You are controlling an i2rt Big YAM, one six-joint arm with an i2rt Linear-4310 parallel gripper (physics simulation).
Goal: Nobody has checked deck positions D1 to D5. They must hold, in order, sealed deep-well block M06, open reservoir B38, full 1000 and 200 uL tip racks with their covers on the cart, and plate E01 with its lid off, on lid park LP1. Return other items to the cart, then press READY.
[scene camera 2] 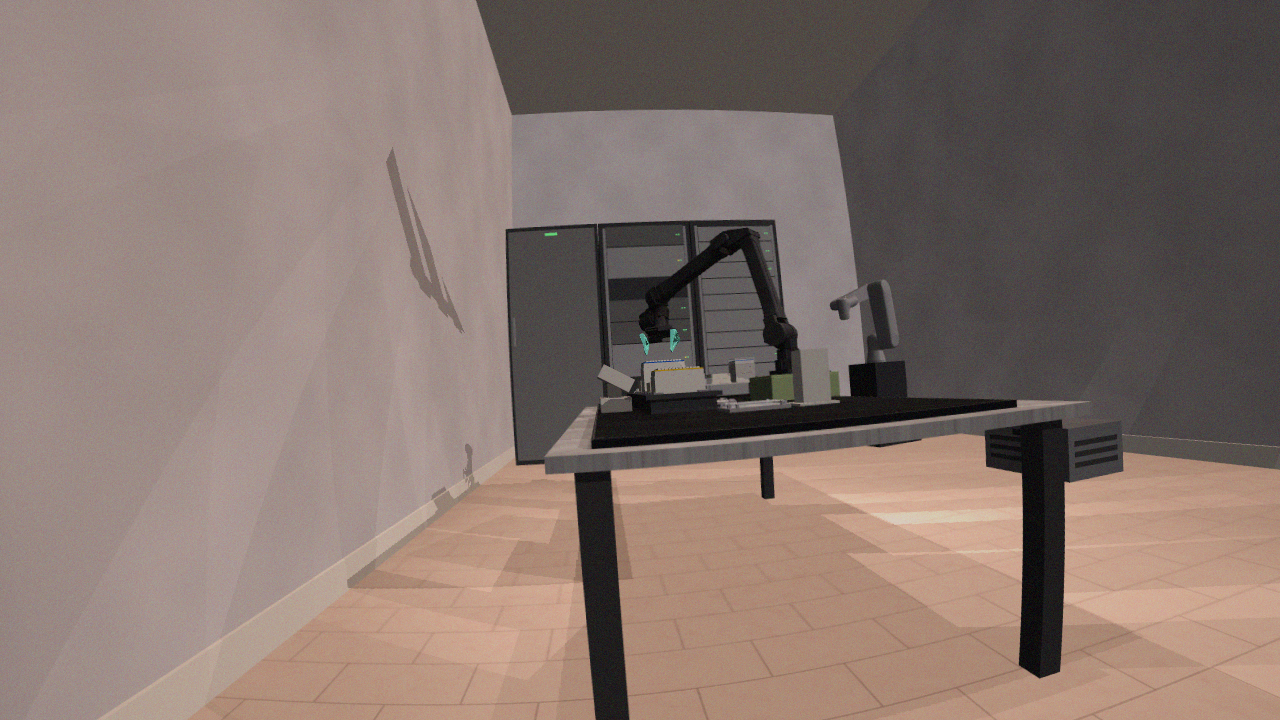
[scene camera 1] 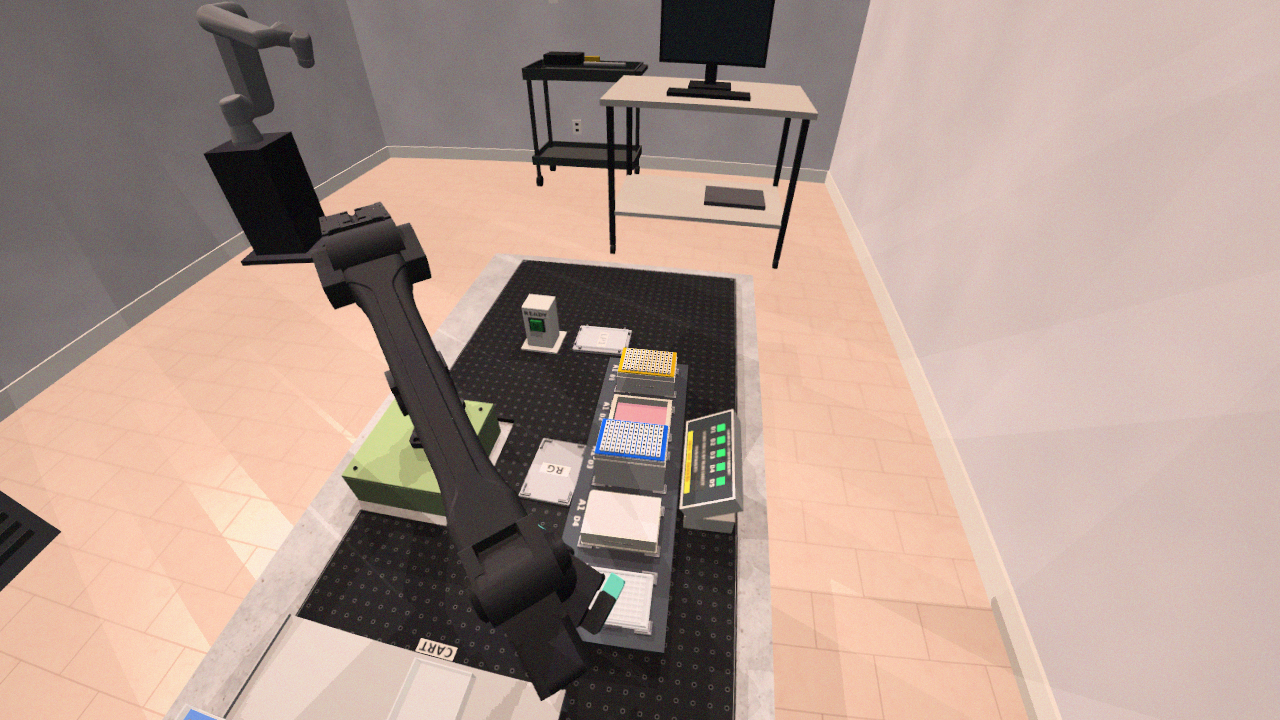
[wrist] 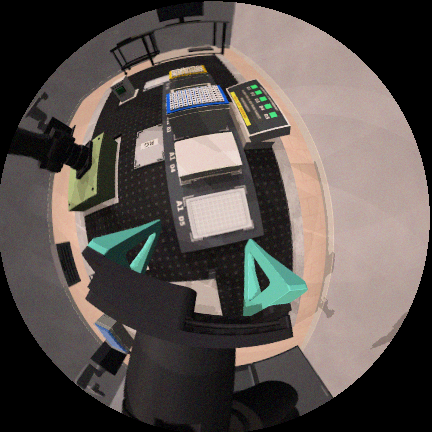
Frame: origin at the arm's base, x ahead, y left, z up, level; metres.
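Where they show: gripper, fingertip midpoint: (scene camera 2: pixel 658 352) (scene camera 1: pixel 583 569) (wrist: pixel 203 234); arm's base at its link origin: (scene camera 2: pixel 789 374) (wrist: pixel 84 159).
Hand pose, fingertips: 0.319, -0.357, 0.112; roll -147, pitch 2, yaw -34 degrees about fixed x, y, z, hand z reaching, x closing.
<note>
Things, the pixels of their centre, and the offset from my fingertips, as dx, dy, dz. "spot": a spot on its surface instead. Level surfaces: height alone.
- deck at its surface level: dz -0.140
- white well plate at the middle of its body: (scene camera 1: pixel 610 595) (wrist: pixel 218 212) +0.031, +0.015, -0.133
- plain white-topped block at the middle of its body: (scene camera 1: pixel 622 521) (wrist: pixel 206 155) +0.052, +0.137, -0.119
- blue-topped tip rack at the middle of its body: (scene camera 1: pixel 632 453) (wrist: pixel 196 109) (scene camera 2: pixel 663 376) +0.073, +0.260, -0.091
- reservoir with pink liquid, body centre: (scene camera 1: pixel 640 416) (wrist: pixel 191 94) +0.094, +0.382, -0.124
- yellow-topped tip rack at the middle of its body: (scene camera 1: pixel 647 370) (scene camera 2: pixel 677 380) (wrist: pixel 187 76) +0.116, +0.504, -0.107
- pale lid park at a spot on its surface: (scene camera 1: pixel 602 338) spot: +0.008, +0.700, -0.169
- READY box at the middle of its body: (scene camera 1: pixel 537 324) (wrist: pixel 120 89) -0.157, +0.684, -0.107
- panel at a spot on its surface: (scene camera 1: pixel 709 461) (wrist: pixel 256 103) spot: +0.211, +0.223, -0.071
- RG pad at the middle of its body: (scene camera 1: pixel 555 469) (scene camera 2: pixel 715 401) (wrist: pixel 148 143) -0.083, +0.291, -0.180
- cart at a spot on its surface: (scene camera 1: pixel 331 667) spot: -0.371, -0.090, -0.127
- blue-topped item at the middle of its body: (scene camera 2: pixel 741 371) (wrist: pixel 116 331) -0.454, -0.236, -0.081
My gripper (scene camera 2: pixel 660 351) (wrist: pixel 203 234) is open and empty, above the D5 end of the deck (wrist: pixel 187 245). At D5 lies a white well plate (scene camera 1: pixel 639 601) (wrist: pixel 219 212), its wells showing. At D4 sits a plain white-topped block (scene camera 1: pixel 621 519) (wrist: pixel 209 154). At D3 stands a blue-topped tip rack (scene camera 1: pixel 631 438) (wrist: pixel 196 97), uncovered. Behind it, at D2, is a reservoir with pink liquid (scene camera 1: pixel 640 412), partly hidden. At D1 stands a yellow-topped tip rack (scene camera 1: pixel 648 361) (wrist: pixel 187 72), uncovered. The pale lid park (scene camera 1: pixel 602 338) near the READY box (scene camera 1: pixel 539 326) (wrist: pixel 122 91) shows no plate on it.
A panel (scene camera 1: pixel 709 461) (wrist: pixel 257 109) with several green squares stands beside the deck. The RG pad (scene camera 1: pixel 550 470) (wrist: pixel 149 145) lies on its other side, near the green arm base (scene camera 1: pixel 393 456) (wrist: pixel 92 175). The cart (scene camera 1: pixel 331 667) is at the near end, with a blue-topped item (wrist: pixel 112 336) partly visible.
</note>
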